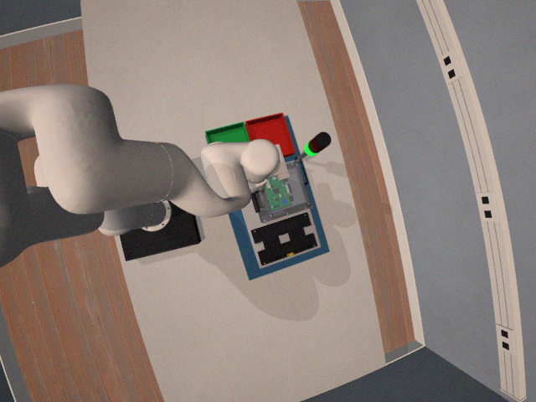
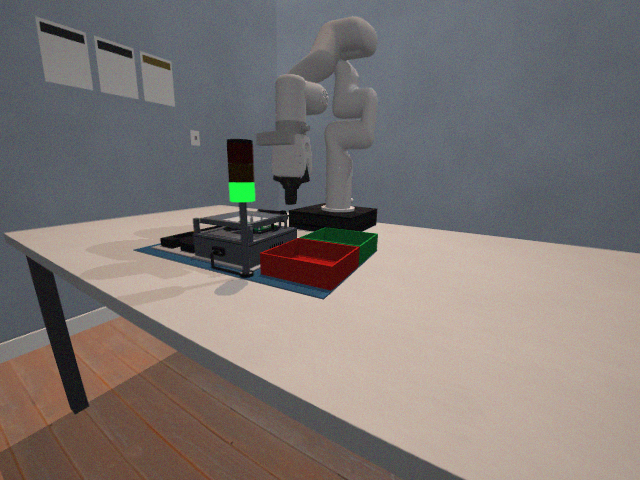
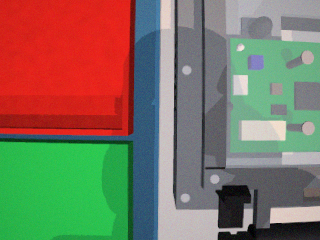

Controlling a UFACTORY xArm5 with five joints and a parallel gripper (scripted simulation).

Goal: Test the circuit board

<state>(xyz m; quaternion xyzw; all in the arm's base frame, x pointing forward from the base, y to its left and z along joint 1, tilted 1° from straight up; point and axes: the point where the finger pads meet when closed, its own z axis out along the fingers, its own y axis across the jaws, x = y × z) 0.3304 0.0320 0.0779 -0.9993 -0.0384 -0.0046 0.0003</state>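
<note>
Now: the black block 20 mm ahead of my hand and 50 mm below it. Round my hand: red bin (120 mm ahead, 150 mm to the left, 120 mm below); then green bin (30 mm behind, 130 mm to the left, 120 mm below); then green circuit board (90 mm ahead, 60 mm to the right, 70 mm below).
</note>
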